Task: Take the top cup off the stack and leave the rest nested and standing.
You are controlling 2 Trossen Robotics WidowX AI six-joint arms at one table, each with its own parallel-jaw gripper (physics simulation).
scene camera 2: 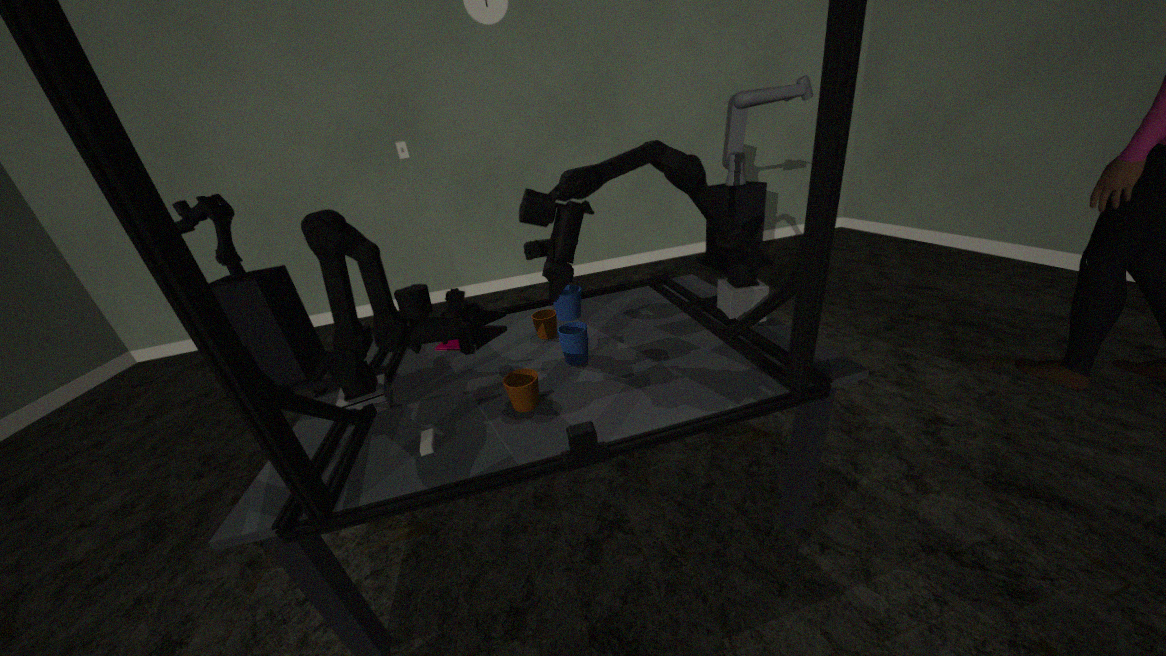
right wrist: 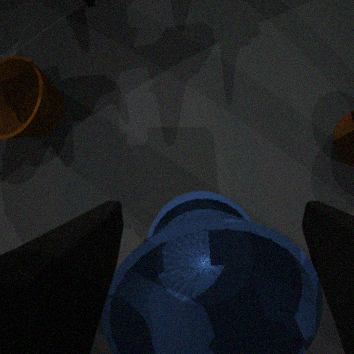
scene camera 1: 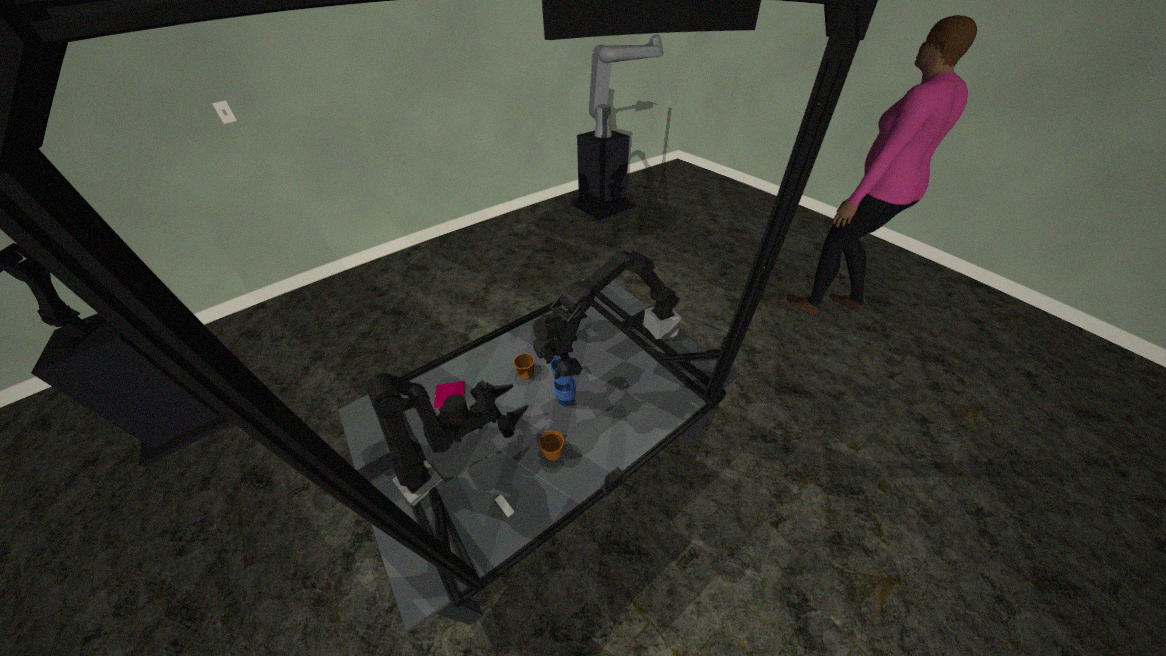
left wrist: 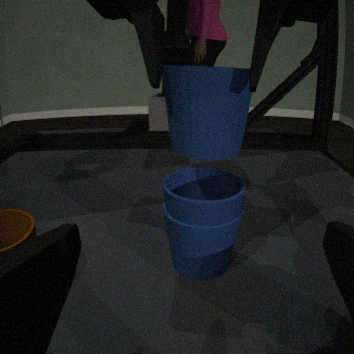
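Pixels of known places: left gripper, between the fingertips: (scene camera 2: pixel 506 320) (scene camera 1: pixel 520 395) (left wrist: pixel 205 237); right gripper, between the fingertips: (scene camera 2: pixel 551 297) (right wrist: pixel 215 214) (scene camera 1: pixel 552 370) (left wrist: pixel 202 87); left arm's base, origin of its link: (scene camera 2: pixel 361 389) (scene camera 1: pixel 416 478); right arm's base, origin of its link: (scene camera 2: pixel 742 283) (scene camera 1: pixel 663 312).
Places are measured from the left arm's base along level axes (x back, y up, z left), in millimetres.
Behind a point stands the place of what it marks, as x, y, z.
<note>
A blue cup (scene camera 1: pixel 556 364) (scene camera 2: pixel 568 303) @(-482, 125, -154) (left wrist: pixel 207 112) @(-461, 115, -112) (right wrist: pixel 212 310) @(-516, 88, -127) is held upright by my right gripper (scene camera 2: pixel 562 287) @(-460, 132, -108) (left wrist: pixel 202 87) @(-460, 132, -108) (right wrist: pixel 215 214) @(-460, 132, -108), whose fingers are shut on its sides. In the left wrist view a gap shows between its base and the stack below. The stack (scene camera 1: pixel 564 390) (scene camera 2: pixel 574 344) @(-481, 21, -155) (left wrist: pixel 202 245) @(-461, 5, -113) of two nested blue cups stands upright on the table; in the right wrist view the held cup hides most of it. My left gripper (scene camera 1: pixel 518 398) @(-352, 96, -77) (scene camera 2: pixel 503 321) @(-352, 96, -77) (left wrist: pixel 205 237) @(-352, 96, -77) is wide open and empty, to the left of the stack in both scene views.
One orange cup (scene camera 1: pixel 524 366) @(-498, -35, 88) (scene camera 2: pixel 544 324) @(-472, 7, 34) stands behind the stack and another (scene camera 1: pixel 551 445) @(-337, -39, -204) (scene camera 2: pixel 521 390) @(-317, 16, -256) in front of it. A pink square (scene camera 1: pixel 449 394) @(-241, -34, 197) (scene camera 2: pixel 447 345) @(-211, -35, 185) lies by the left arm. A small white block (scene camera 1: pixel 504 505) @(-122, -31, -233) (scene camera 2: pixel 427 442) @(-123, -30, -244) lies near the front left.
</note>
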